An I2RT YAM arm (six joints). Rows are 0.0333 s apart.
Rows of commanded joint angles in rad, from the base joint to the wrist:
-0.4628, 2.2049, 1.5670, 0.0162, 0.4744, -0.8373
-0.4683, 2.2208, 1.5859, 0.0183, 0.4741, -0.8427
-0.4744, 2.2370, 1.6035, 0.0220, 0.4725, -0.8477
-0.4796, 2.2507, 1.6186, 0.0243, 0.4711, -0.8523
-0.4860, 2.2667, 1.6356, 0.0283, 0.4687, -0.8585
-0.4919, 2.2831, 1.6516, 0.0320, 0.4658, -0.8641
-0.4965, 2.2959, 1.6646, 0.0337, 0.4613, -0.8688
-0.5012, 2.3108, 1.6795, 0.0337, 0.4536, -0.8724
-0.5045, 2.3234, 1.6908, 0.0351, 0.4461, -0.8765
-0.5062, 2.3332, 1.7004, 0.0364, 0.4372, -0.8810
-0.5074, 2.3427, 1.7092, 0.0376, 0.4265, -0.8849
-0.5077, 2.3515, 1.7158, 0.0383, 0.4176, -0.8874
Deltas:
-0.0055, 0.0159, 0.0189, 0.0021, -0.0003, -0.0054
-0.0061, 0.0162, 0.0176, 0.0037, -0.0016, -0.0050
-0.0052, 0.0137, 0.0151, 0.0023, -0.0014, -0.0046
-0.0064, 0.0160, 0.0170, 0.0040, -0.0024, -0.0062
-0.0059, 0.0164, 0.0160, 0.0037, -0.0029, -0.0056
-0.0046, 0.0128, 0.0130, 0.0017, -0.0045, -0.0047
-0.0047, 0.0149, 0.0149, 0.0000, -0.0077, -0.0036
-0.0033, 0.0126, 0.0113, 0.0014, -0.0075, -0.0041
-0.0017, 0.0098, 0.0096, 0.0013, -0.0089, -0.0045
-0.0012, 0.0095, 0.0088, 0.0012, -0.0107, -0.0039
-0.0003, 0.0088, 0.0066, 0.0007, -0.0089, -0.0025

